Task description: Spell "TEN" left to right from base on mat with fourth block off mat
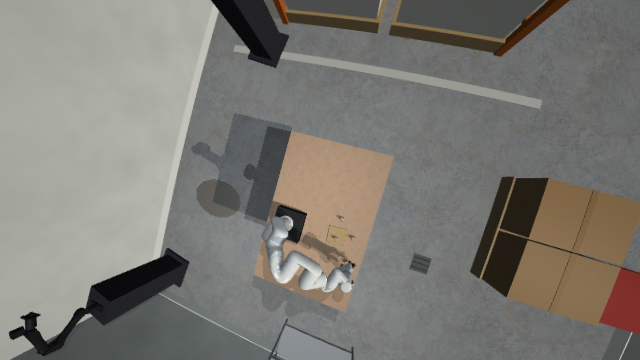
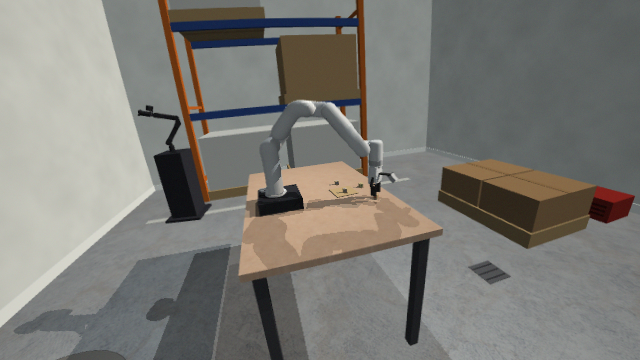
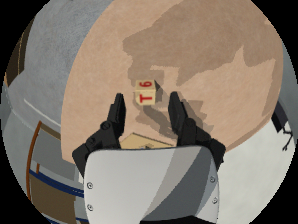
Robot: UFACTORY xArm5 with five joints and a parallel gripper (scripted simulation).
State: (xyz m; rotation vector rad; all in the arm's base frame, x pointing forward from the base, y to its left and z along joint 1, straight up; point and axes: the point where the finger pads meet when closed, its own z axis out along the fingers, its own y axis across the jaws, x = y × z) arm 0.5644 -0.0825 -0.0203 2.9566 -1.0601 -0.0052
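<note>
My hand is 160 mm past the tan mat, 160 mm to the right of it and 40 mm above it.
</note>
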